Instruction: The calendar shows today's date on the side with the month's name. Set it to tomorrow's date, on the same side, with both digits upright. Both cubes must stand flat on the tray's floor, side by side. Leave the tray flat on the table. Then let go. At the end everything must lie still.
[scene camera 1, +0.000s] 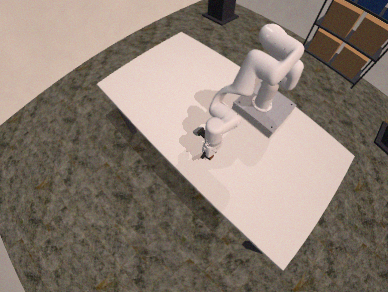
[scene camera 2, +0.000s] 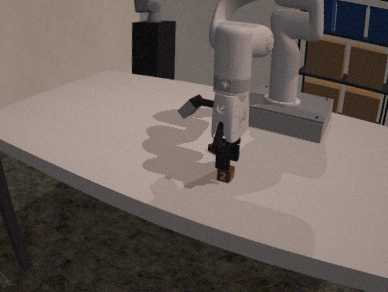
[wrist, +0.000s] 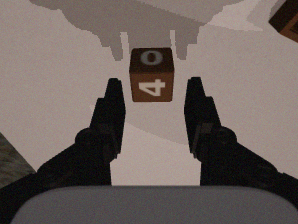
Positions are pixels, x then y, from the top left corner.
Labels:
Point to a brown wooden cube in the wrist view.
151, 71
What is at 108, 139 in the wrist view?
My gripper.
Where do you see my gripper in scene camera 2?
At 227, 164

